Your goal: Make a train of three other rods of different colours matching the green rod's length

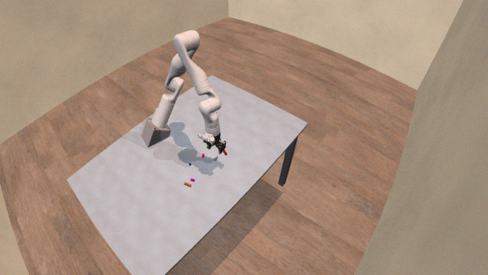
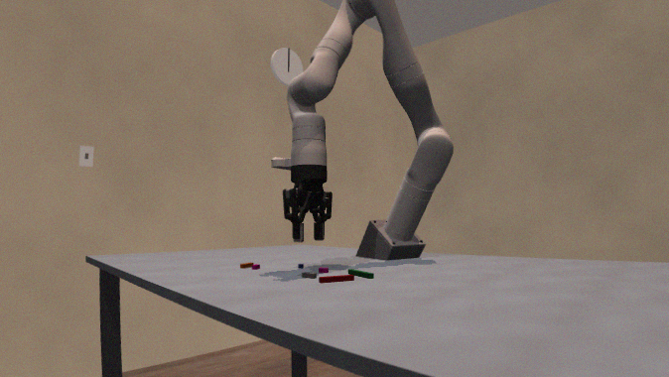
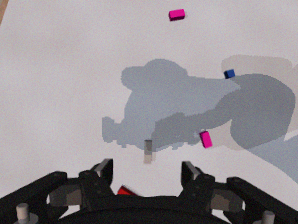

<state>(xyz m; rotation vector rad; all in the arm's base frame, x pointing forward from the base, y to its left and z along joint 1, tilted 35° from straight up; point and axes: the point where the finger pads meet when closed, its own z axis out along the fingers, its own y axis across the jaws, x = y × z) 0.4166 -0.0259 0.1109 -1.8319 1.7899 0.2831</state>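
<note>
Right now my hand is 8 cm above the grey rod. From my hand the other things lie so: red rod 8 cm below, 7 cm to the left; green rod 8 cm below, 8 cm behind, 7 cm to the left; blue rod 12 cm to the right, 10 cm behind, 8 cm below.
</note>
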